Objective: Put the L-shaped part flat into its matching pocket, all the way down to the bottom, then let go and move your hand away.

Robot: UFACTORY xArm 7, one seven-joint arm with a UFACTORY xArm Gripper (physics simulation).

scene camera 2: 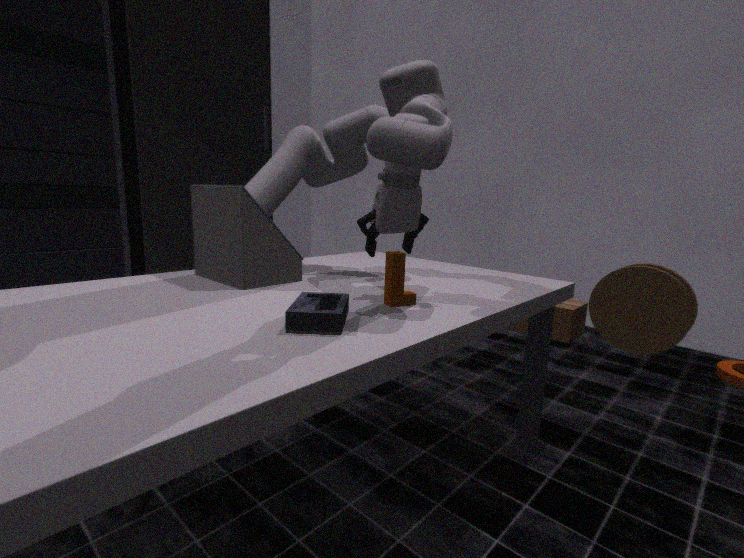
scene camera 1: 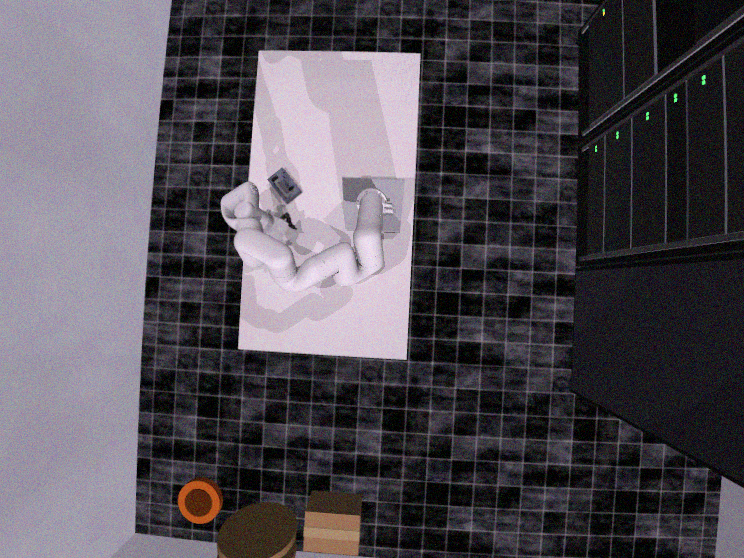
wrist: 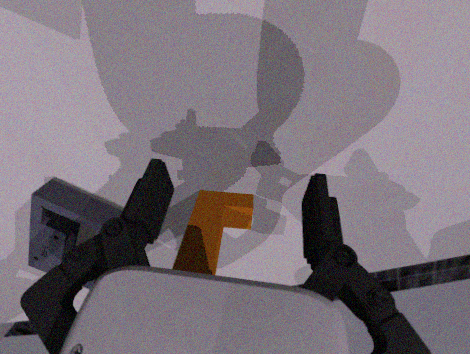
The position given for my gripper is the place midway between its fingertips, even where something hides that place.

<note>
My gripper (scene camera 2: 388, 252) is open, with nothing in its grasp. Also in view: an orange L-shaped part (scene camera 2: 394, 295). Also in view: a dark grey pocket block (scene camera 2: 312, 312).
The orange L-shaped part also shows in the wrist view (wrist: 199, 250). My gripper shows as well in the wrist view (wrist: 236, 180). Scene camera 1 misses the orange L-shaped part, which is hidden by my gripper.
</note>
